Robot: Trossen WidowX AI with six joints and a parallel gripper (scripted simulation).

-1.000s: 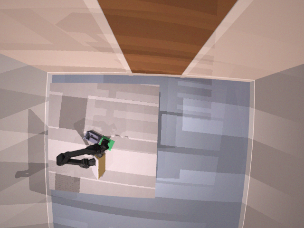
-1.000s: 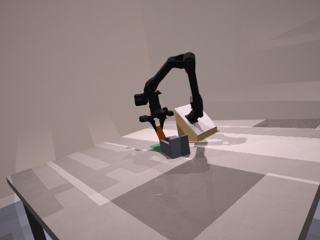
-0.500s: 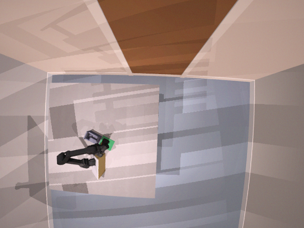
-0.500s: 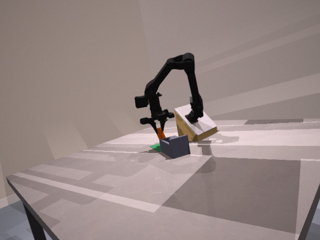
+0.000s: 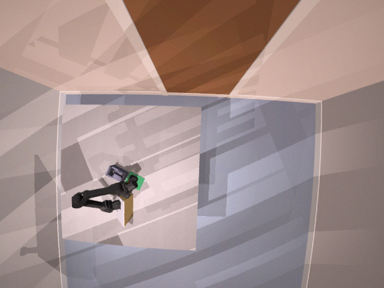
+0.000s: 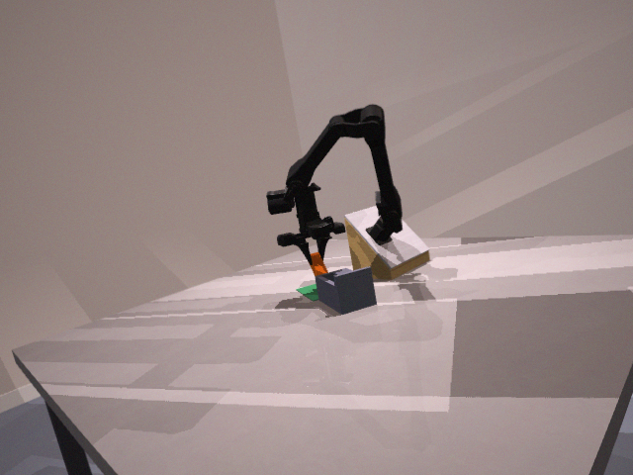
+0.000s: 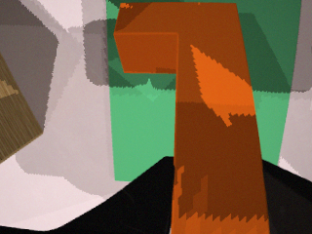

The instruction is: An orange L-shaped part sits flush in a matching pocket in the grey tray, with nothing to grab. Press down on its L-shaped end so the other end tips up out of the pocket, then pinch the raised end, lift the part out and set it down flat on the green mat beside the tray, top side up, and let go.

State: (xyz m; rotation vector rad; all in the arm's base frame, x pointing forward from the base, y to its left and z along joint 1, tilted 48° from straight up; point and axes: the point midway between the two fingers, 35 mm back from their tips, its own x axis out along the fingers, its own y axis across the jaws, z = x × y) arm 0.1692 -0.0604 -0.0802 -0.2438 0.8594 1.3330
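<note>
My gripper tip is 3 cm to the right of the orange L-shaped part and 3 cm above it. From my gripper tip the other things lie so: green mat (9 cm below, 2 cm to the left, 1 cm ahead).
</note>
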